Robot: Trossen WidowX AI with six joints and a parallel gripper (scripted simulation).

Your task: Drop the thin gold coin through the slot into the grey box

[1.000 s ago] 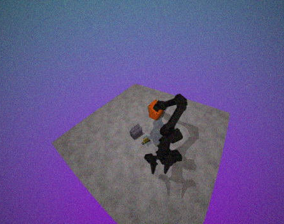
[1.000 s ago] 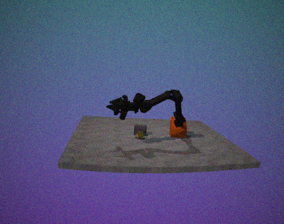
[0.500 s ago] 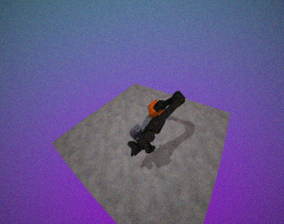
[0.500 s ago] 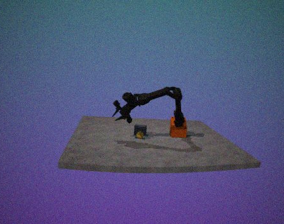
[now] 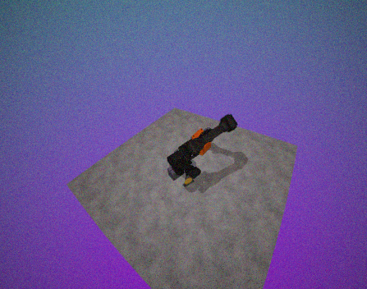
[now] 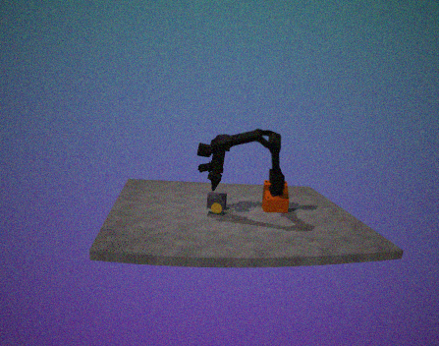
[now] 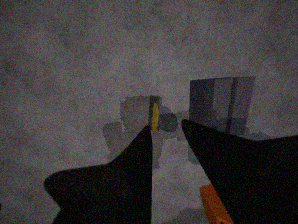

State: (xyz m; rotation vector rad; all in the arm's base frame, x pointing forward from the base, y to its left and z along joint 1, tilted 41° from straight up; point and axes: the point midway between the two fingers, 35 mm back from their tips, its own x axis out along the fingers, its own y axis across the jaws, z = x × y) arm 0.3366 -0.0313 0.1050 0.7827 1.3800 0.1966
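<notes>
Right now my gripper tip is 2 cm past the gold coin, 1 cm to the right of it and 9 cm above it.
</notes>
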